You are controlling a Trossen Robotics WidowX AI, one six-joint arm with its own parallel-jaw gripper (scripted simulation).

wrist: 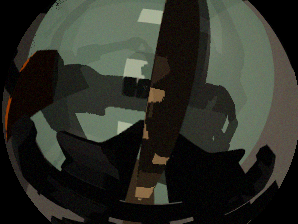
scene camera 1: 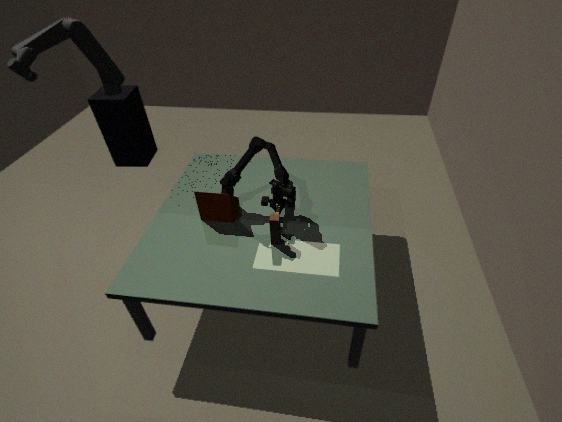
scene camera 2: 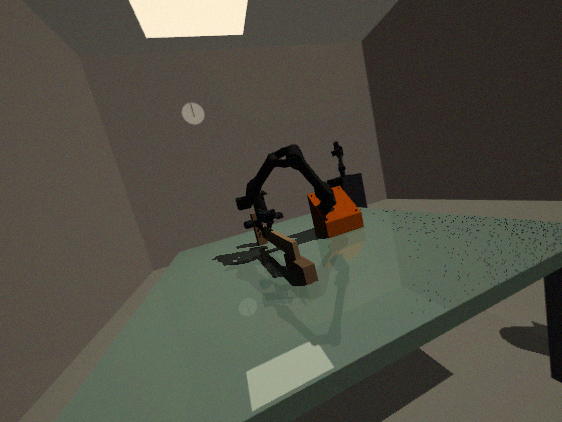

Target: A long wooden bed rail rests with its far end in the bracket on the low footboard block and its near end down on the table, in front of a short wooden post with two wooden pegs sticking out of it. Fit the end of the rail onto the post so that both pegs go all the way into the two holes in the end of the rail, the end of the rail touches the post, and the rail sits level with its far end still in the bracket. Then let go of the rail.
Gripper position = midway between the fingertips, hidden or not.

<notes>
In view: the gripper [wrist: 152,125] and a footboard block [scene camera 2: 305,270].
</notes>
